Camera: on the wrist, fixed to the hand. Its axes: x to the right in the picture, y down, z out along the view.
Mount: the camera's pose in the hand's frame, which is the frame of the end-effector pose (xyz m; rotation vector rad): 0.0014 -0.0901 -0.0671 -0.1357 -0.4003 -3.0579
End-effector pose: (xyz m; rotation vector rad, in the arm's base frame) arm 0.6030 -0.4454 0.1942 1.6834 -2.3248 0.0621
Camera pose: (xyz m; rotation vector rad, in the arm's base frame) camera 0.7000 -0.4631 0.2481 -2.4530 -1.6256 0.7402
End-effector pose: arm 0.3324 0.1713 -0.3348 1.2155 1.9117 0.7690
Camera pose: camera 0.2329 0.1323 -0.3693 -1.7538 1.0710 -0.9579
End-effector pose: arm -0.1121 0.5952 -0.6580 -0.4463 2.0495 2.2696
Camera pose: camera -0.0809 0.5400 -0.7507 -1.2116 -0.3432 0.0911
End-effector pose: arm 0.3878 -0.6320 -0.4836 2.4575 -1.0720 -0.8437
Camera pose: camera 0.4808 -0.5692 -0.4781 -0.9304 -2.2179 0.7951
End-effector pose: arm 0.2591 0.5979 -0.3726 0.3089 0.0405 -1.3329
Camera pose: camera 0.1828 0.5948 -0.4551 0.3003 -0.1599 1.8741
